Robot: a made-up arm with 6 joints. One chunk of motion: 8 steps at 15 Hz.
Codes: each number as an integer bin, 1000 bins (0 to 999) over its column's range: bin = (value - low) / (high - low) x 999, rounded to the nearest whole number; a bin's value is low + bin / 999 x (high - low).
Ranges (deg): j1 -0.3..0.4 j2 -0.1..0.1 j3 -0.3..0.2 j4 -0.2..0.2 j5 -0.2..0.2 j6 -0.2..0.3
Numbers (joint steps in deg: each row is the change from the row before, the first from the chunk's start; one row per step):
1: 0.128 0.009 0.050 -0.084 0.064 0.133
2: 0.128 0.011 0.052 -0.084 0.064 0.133
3: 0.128 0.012 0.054 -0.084 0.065 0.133
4: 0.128 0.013 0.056 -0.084 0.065 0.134
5: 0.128 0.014 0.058 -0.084 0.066 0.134
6: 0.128 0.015 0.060 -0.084 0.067 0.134
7: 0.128 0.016 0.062 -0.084 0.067 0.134
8: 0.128 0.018 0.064 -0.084 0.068 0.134
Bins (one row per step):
1: 611 544 699 290 659 665
2: 611 554 703 290 659 665
3: 611 559 707 290 662 665
4: 611 564 711 290 662 667
5: 611 569 715 290 664 667
6: 611 574 719 290 667 667
7: 611 579 723 290 667 667
8: 611 589 727 290 669 667

